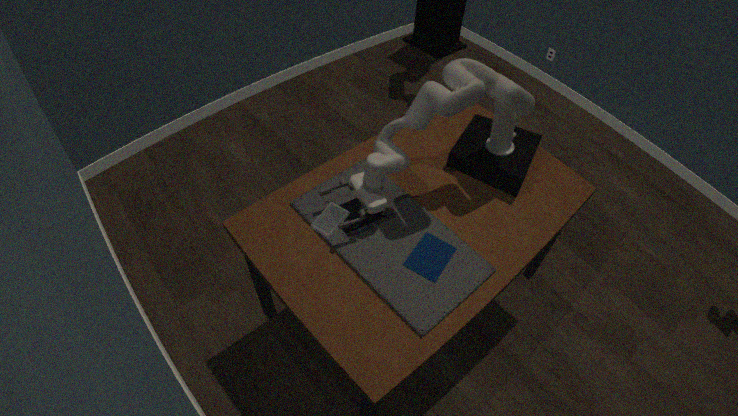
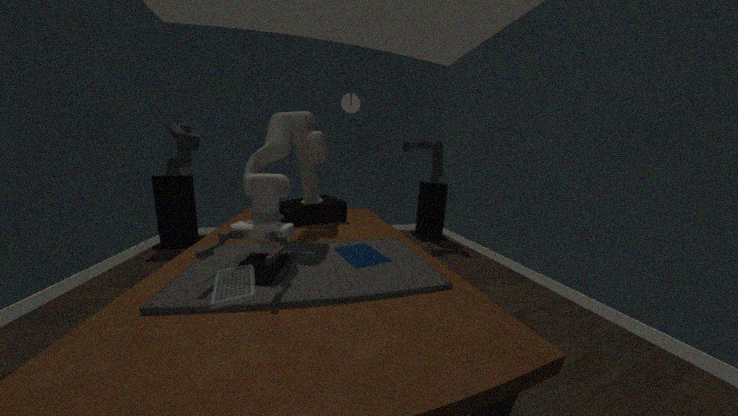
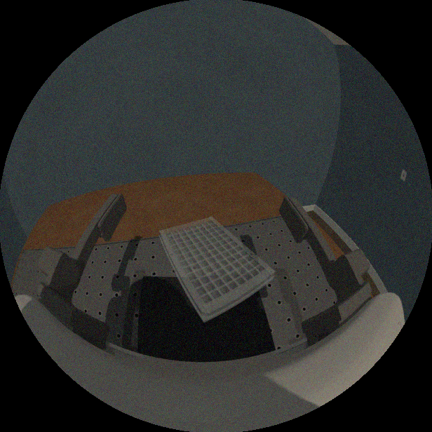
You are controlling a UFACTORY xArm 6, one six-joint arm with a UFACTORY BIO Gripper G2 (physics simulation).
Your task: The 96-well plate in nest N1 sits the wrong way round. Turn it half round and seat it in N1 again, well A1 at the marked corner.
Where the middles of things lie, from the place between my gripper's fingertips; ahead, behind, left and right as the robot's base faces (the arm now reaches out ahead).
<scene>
I see my gripper 7 cm above the pale 96-well plate [image 2: 236,285] and 1 cm past it. Round my hand: blue square pad [image 1: 431,255]: 33 cm to the left, 18 cm behind, 8 cm below; black nest N1 [image 2: 261,269]: 11 cm behind, 8 cm below, 3 cm to the left.
</scene>
